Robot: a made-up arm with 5 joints. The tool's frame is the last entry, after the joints.
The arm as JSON. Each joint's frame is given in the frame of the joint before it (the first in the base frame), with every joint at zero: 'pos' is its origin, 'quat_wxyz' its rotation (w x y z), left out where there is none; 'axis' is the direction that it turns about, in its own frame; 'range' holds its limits. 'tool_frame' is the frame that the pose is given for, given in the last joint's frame.
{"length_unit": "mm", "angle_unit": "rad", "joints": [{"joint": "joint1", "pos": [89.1, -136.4, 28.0], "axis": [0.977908, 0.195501, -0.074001], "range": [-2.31, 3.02]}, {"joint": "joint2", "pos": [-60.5, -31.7, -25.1], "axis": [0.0, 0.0, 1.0], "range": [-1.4, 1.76]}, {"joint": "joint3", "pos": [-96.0, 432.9, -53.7], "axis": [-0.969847, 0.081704, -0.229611], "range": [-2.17, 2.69]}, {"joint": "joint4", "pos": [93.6, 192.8, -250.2], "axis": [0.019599, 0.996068, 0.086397], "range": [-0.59, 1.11]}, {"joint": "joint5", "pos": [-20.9, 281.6, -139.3], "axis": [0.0, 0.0, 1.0], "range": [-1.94, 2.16]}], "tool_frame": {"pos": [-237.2, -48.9, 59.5], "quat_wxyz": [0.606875, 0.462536, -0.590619, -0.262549]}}
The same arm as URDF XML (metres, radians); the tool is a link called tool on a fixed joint. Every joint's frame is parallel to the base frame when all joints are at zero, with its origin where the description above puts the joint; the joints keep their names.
<robot name="arm">
<joint name="tool_joint" type="fixed"><parent link="link5"/><child link="tool"/><origin xyz="-0.2372 -0.0489 0.0595" rpy="1.7139 -0.4938 -1.3829"/></joint>
<joint name="joint5" type="revolute"><parent link="link4"/><child link="link5"/><origin xyz="-0.0209 0.2816 -0.1393"/><axis xyz="0 0 1"/><limit lower="-1.94" upper="2.16"/></joint>
<joint name="joint4" type="revolute"><parent link="link3"/><child link="link4"/><origin xyz="0.0936 0.1928 -0.2502"/><axis xyz="0.019599 0.996068 0.086397"/><limit lower="-0.59" upper="1.11"/></joint>
<joint name="joint3" type="revolute"><parent link="link2"/><child link="link3"/><origin xyz="-0.096 0.4329 -0.0537"/><axis xyz="-0.969847 0.081704 -0.229611"/><limit lower="-2.17" upper="2.69"/></joint>
<joint name="joint2" type="revolute"><parent link="link1"/><child link="link2"/><origin xyz="-0.0605 -0.0317 -0.0251"/><axis xyz="0 0 1"/><limit lower="-1.4" upper="1.76"/></joint>
<joint name="joint1" type="revolute"><parent link="base_link"/><child link="link1"/><origin xyz="0.0891 -0.1364 0.028"/><axis xyz="0.977908 0.195501 -0.074001"/><limit lower="-2.31" upper="3.02"/></joint>
<link name="base_link"/>
<link name="link1"/>
<link name="link2"/>
<link name="link3"/>
<link name="link4"/>
<link name="link5"/>
<link name="tool"/>
</robot>

